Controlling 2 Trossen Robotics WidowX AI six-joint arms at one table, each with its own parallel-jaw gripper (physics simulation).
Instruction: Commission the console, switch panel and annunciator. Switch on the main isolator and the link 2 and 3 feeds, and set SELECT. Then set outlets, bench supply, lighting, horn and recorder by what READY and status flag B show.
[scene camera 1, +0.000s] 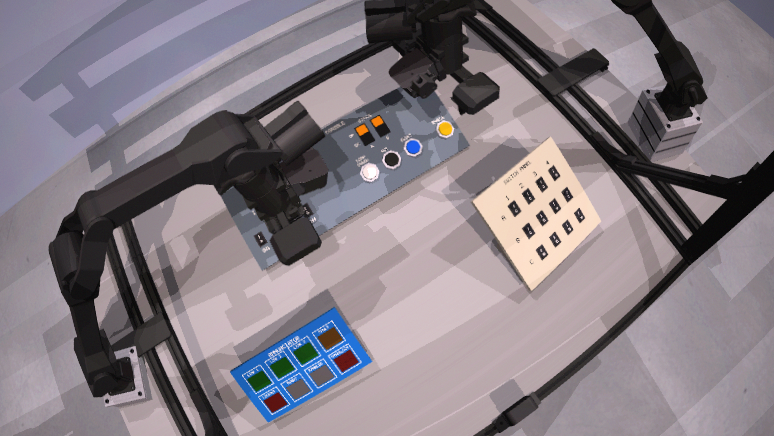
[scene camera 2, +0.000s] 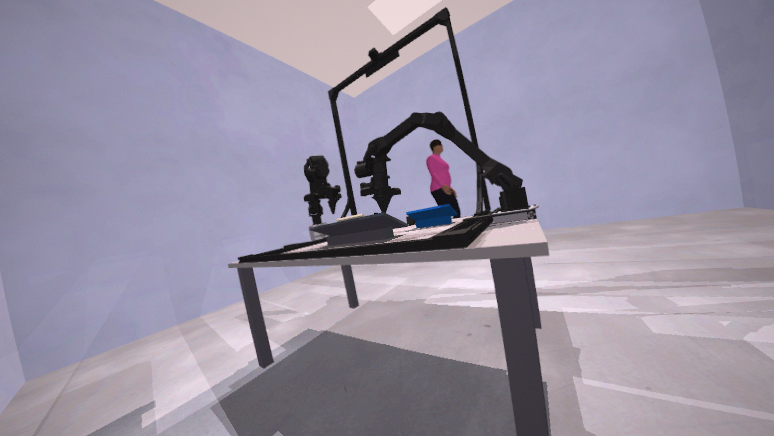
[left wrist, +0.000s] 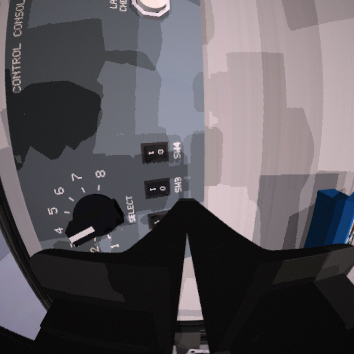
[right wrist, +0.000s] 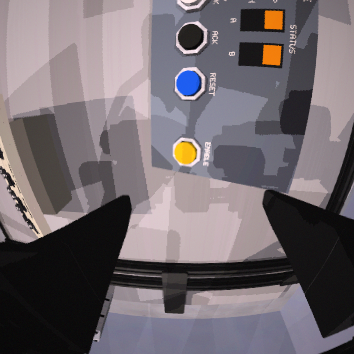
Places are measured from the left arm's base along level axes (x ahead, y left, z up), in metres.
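Where they show: left gripper, fingertip midpoint: (scene camera 1: 292, 220) (left wrist: 185, 204); right gripper, fingertip midpoint: (scene camera 1: 445, 97) (scene camera 2: 327, 215) (right wrist: 197, 199); left arm's base, link origin: (scene camera 1: 119, 376) (scene camera 2: 515, 209); right arm's base, link origin: (scene camera 1: 673, 105) (scene camera 2: 317, 224).
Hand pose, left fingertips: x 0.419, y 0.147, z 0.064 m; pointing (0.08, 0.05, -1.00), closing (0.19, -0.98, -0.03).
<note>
Each offset is from my left fingertips to the centre of the thing. "pt": to the spot under its first point.
The grey control console (scene camera 1: 346, 203) (left wrist: 120, 105) (right wrist: 230, 107) carries a SELECT knob {dx -0.033, dy +0.061, dz -0.008 m} (left wrist: 97, 212), its white pointer between 4 and 2. Status flags A {pt dx +0.148, dy +0.125, dz -0.010 m} (scene camera 1: 361, 130) (right wrist: 273, 20) and B {pt dx +0.178, dy +0.133, dz -0.010 m} (scene camera 1: 377, 121) (right wrist: 272, 54) show orange in their UP halves. My left gripper (scene camera 2: 384, 208) (left wrist: 185, 204) is shut and empty above the console, hiding part of the switch beside SW3 {dx -0.008, dy +0.021, dz -0.037 m} (left wrist: 157, 188). My right gripper (right wrist: 197, 199) is open and empty near the yellow ENABLE button {dx +0.284, dy +0.092, dz -0.032 m} (scene camera 1: 445, 128) (right wrist: 186, 152). The READY window {dx -0.074, dy -0.248, dz -0.045 m} (scene camera 1: 296, 388) on the blue annunciator {pt dx +0.034, dy -0.192, dz -0.032 m} (scene camera 1: 353, 334) is grey. The cream switch panel {dx +0.364, dy -0.100, dz -0.047 m} (scene camera 1: 487, 205) has three rows of small black rockers.
White, black {dx +0.179, dy +0.066, dz -0.032 m} (scene camera 1: 391, 159) (right wrist: 190, 37) and blue {dx +0.220, dy +0.076, dz -0.032 m} (scene camera 1: 412, 146) (right wrist: 188, 83) buttons line the console. The annunciator stands at lower left and the switch panel at right in scene camera 1. Black frame rails edge the table. A person in pink (scene camera 2: 439, 172) stands beyond it.
</note>
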